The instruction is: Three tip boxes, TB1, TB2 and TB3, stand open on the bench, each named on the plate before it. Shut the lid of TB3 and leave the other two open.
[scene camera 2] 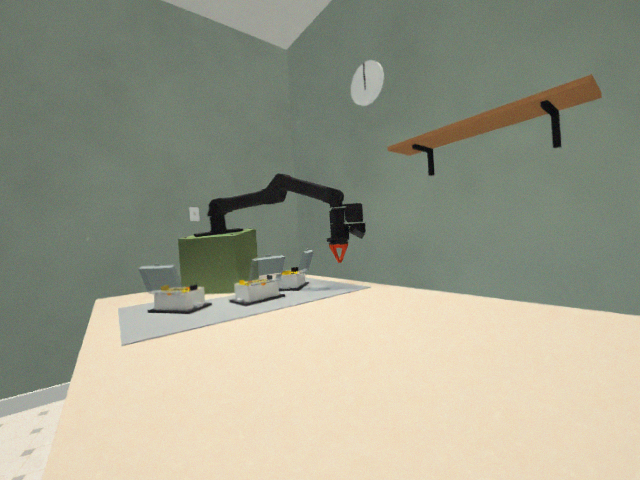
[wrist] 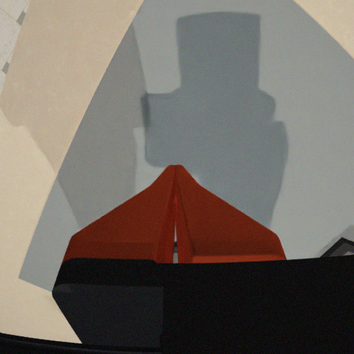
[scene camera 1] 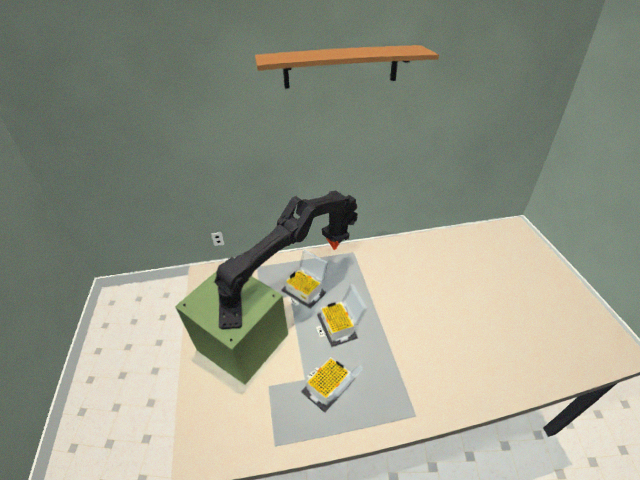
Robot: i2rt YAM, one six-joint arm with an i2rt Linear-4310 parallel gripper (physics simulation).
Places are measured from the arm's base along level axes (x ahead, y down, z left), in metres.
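Pixels of known places: gripper, fingertip midpoint: (scene camera 2: 339, 262) (scene camera 1: 334, 249); arm's base, origin of the base link: (scene camera 2: 219, 233) (scene camera 1: 230, 301).
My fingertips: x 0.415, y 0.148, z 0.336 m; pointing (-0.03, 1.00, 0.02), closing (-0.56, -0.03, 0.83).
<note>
Ahead of a thing's pixels: the offset from my fingertips to its top centre. "pt": to the spot under its first point. Level surfaces: height alone.
Three white tip boxes with yellow tips stand on dark bases with their clear lids raised. In scene camera 1, one box @(dx -0.168, dy +0.028, dz -0.140 m) (scene camera 1: 303, 284) (scene camera 2: 292, 280) is at the back, one (scene camera 1: 338, 320) (scene camera 2: 256, 291) is in the middle and one (scene camera 1: 327, 380) (scene camera 2: 178, 299) is at the front. The names on their plates are too small to read, so I cannot tell which is TB3. My gripper (scene camera 1: 334, 248) (scene camera 2: 339, 260) (wrist: 174, 176) is shut and empty, its red fingertips together, pointing down. It hangs above the mat's back end, behind and to the right of the back box's raised lid @(pt dx -0.100, dy -0.004, dz -0.091 m) (scene camera 1: 315, 266) (scene camera 2: 306, 261).
The boxes stand on a grey mat @(dy +0.094 m) (scene camera 1: 382, 382) (scene camera 2: 139, 330) on the pale bench @(dy +0.097 m) (scene camera 1: 465, 310). The arm stands on a green block (scene camera 1: 258, 341) (scene camera 2: 217, 263) at the left. A wooden shelf (scene camera 1: 346, 55) (scene camera 2: 496, 117) is on the wall, high above the bench.
</note>
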